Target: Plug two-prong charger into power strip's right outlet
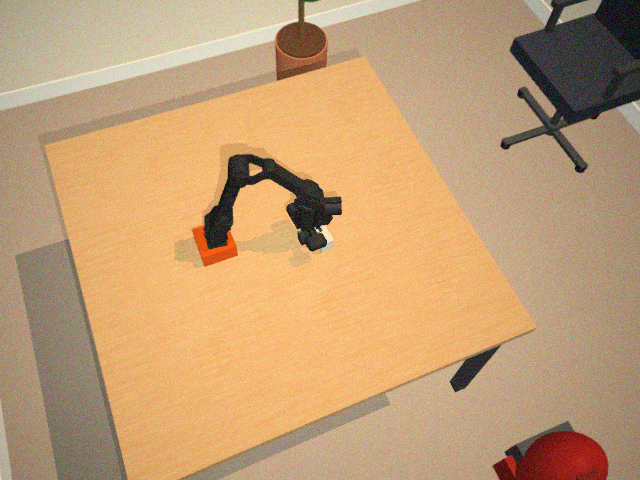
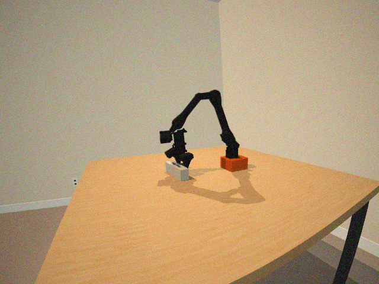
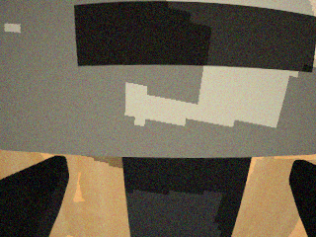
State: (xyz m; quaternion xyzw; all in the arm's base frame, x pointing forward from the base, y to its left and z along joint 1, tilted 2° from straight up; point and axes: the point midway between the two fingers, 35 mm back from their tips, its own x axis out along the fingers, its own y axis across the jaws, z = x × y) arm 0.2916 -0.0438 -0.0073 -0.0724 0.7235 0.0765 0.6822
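Right now the dark two-prong charger is 2 cm ahead of my gripper tip, 1 cm to the left of it and 1 cm above it.
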